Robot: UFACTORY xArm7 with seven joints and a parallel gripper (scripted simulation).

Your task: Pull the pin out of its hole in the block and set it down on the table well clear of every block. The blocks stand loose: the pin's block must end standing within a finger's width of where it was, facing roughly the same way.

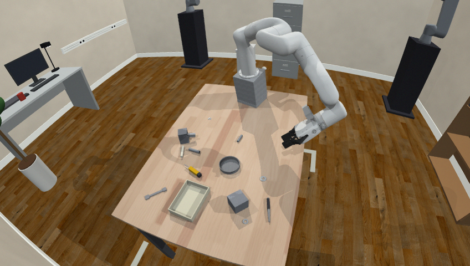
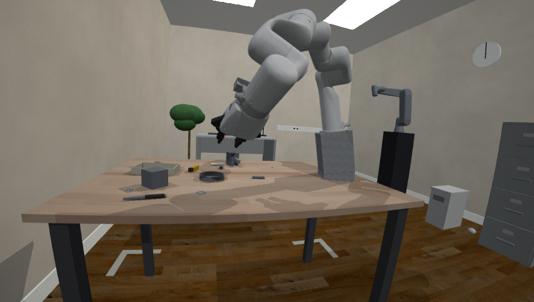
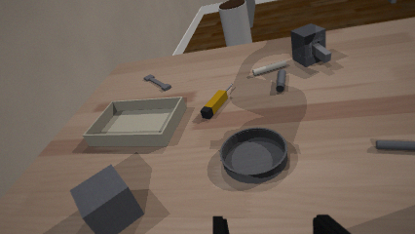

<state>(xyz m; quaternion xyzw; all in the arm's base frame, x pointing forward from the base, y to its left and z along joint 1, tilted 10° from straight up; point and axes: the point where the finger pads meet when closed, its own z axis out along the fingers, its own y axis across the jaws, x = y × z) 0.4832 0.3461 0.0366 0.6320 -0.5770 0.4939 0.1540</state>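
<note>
The round dish lies 70 mm ahead of my hand, 250 mm to the right of it and 180 mm below it. Also, from my hand: grey block: 260 mm ahead, 130 mm to the right, 160 mm below; beige tray: 330 mm ahead, 330 mm to the right, 180 mm below.
</note>
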